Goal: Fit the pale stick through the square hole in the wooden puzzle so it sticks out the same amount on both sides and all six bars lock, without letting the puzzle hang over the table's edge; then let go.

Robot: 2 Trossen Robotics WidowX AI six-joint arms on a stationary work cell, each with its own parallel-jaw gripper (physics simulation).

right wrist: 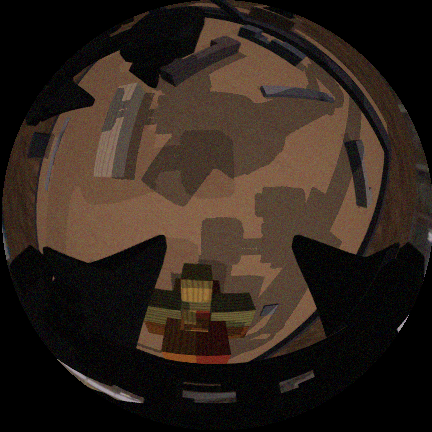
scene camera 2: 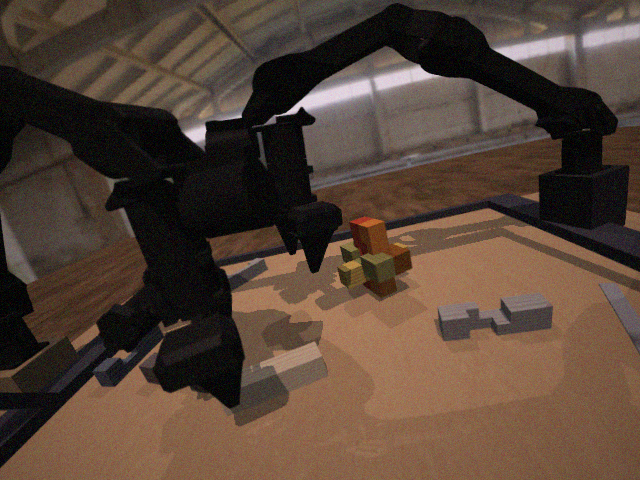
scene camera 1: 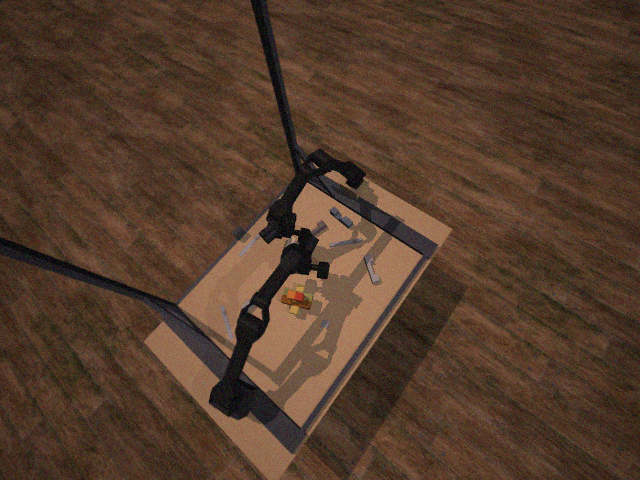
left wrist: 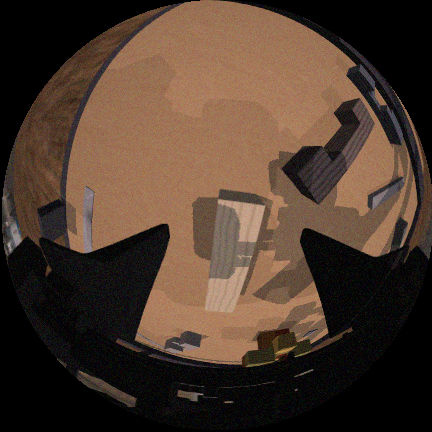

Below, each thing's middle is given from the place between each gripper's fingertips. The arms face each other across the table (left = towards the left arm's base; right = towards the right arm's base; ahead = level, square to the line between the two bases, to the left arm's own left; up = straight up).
I see the pale stick (scene camera 2: 266, 380) 15 cm behind my right hand, 7 cm to the left of it and 7 cm below it.
My left hand is 4 cm to the left of the pale stick, 2 cm above it and 1 cm short of it.
